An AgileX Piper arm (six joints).
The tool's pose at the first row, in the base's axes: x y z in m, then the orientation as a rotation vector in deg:
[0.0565 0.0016 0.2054 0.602 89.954 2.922]
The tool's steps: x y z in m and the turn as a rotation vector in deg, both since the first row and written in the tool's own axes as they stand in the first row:
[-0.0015 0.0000 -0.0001 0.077 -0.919 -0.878]
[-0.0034 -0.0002 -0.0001 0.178 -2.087 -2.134]
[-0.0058 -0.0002 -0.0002 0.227 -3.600 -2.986]
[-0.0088 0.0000 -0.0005 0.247 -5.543 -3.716]
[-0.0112 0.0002 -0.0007 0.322 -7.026 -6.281]
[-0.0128 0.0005 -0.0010 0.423 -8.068 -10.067]
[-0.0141 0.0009 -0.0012 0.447 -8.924 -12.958]
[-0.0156 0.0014 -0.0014 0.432 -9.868 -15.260]
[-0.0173 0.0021 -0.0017 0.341 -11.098 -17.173]
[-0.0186 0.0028 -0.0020 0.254 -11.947 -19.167]
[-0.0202 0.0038 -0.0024 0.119 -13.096 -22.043]
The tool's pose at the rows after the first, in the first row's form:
[0.0564 0.0015 0.2069 -0.003 89.034 2.162]
[0.0564 0.0013 0.2088 -0.876 87.858 1.089]
[0.0563 0.0012 0.2112 -1.459 86.335 0.375]
[0.0560 0.0012 0.2142 -1.954 84.380 -0.220]
[0.0558 0.0013 0.2166 -3.831 82.835 -2.268]
[0.0555 0.0016 0.2182 -6.630 81.642 -5.264]
[0.0553 0.0019 0.2195 -8.795 80.624 -7.500]
[0.0551 0.0024 0.2210 -10.524 79.522 -9.244]
[0.0547 0.0030 0.2228 -11.991 78.143 -10.618]
[0.0544 0.0036 0.2241 -13.528 77.119 -12.058]
[0.0540 0.0045 0.2257 -15.744 75.685 -14.117]

